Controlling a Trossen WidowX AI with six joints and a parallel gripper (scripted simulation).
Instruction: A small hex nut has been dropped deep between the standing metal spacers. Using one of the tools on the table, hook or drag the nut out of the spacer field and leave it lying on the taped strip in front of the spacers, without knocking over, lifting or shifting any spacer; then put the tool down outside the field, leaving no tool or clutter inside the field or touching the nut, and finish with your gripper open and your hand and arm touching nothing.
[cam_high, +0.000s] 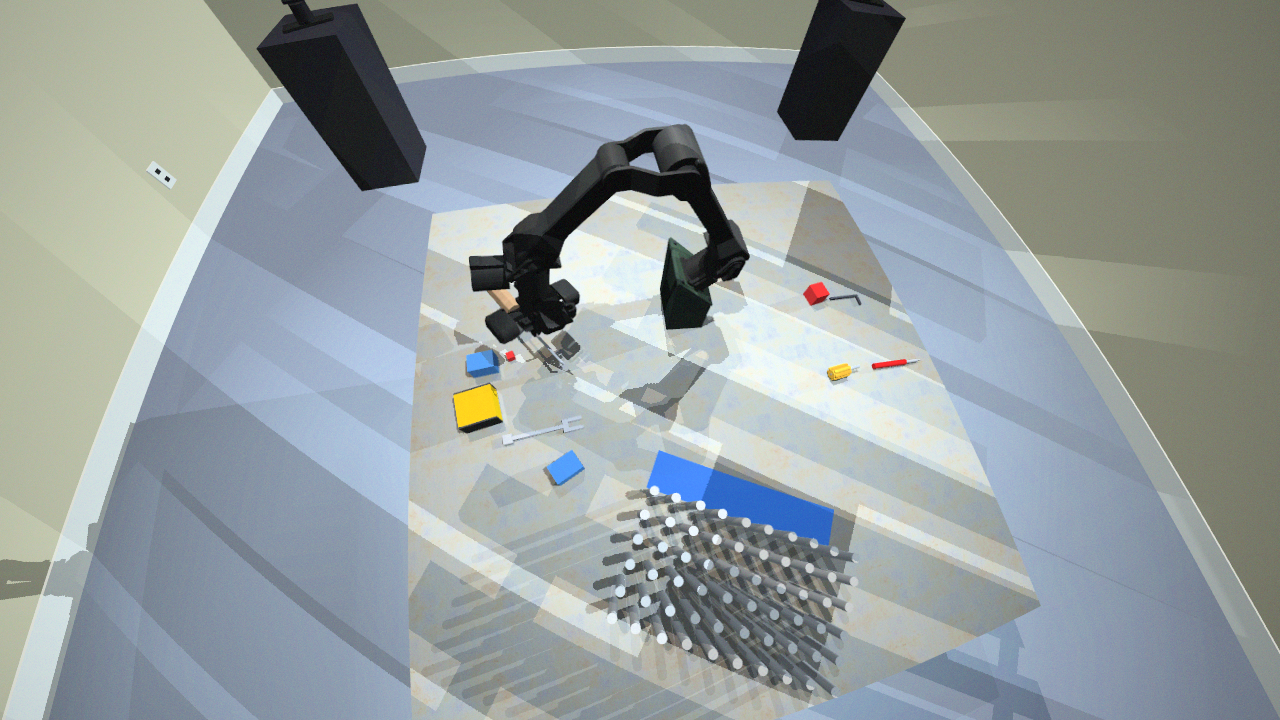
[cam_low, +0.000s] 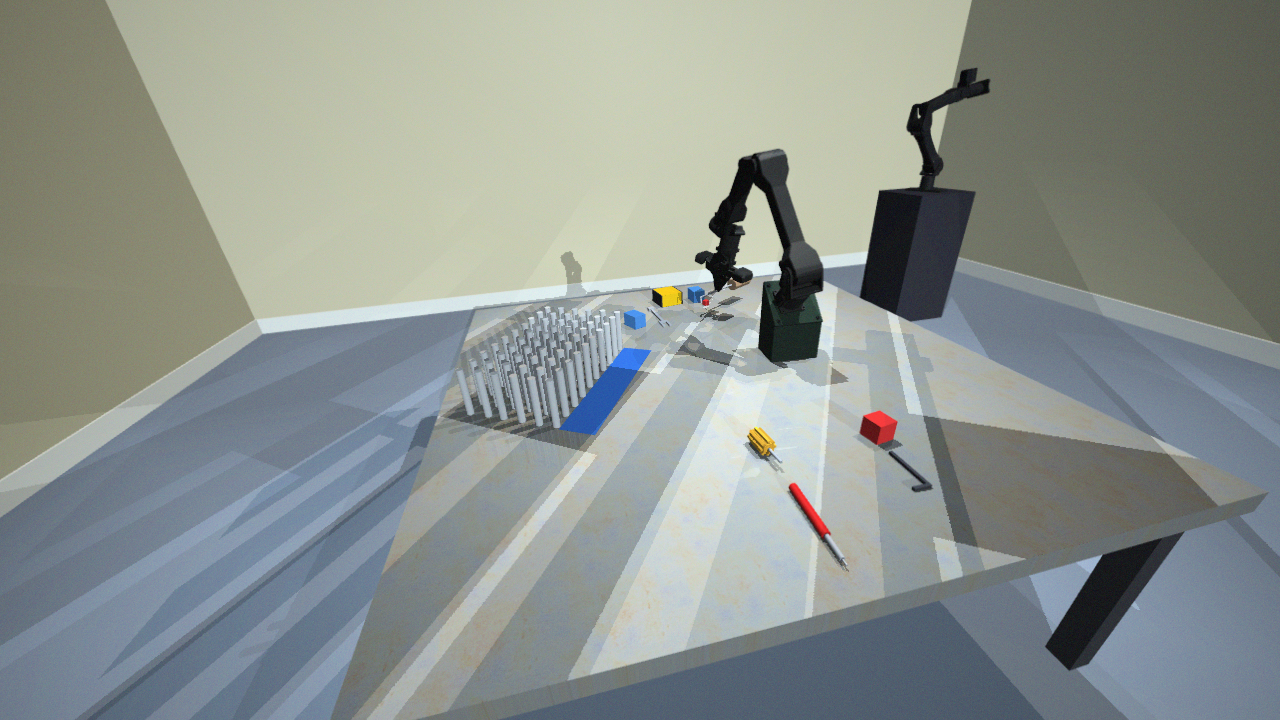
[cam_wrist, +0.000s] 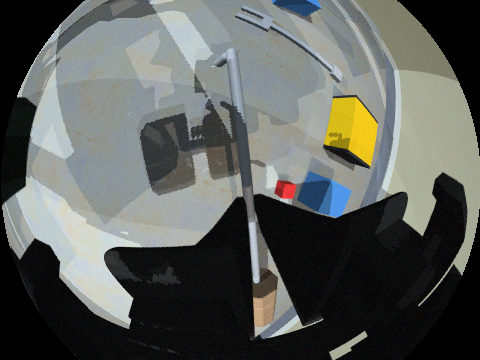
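The tiny red cube lies 10 mm ahead of my gripper tip, 70 mm to the right of it and 60 mm below it. From my gripper tip the other things lie so: stubby yellow screwdriver 170 mm ahead, 700 mm to the left, 50 mm below; then blue taped strip 400 mm ahead, 380 mm to the left, 70 mm below; then small wrench 200 mm ahead, 10 mm to the right, 70 mm below.
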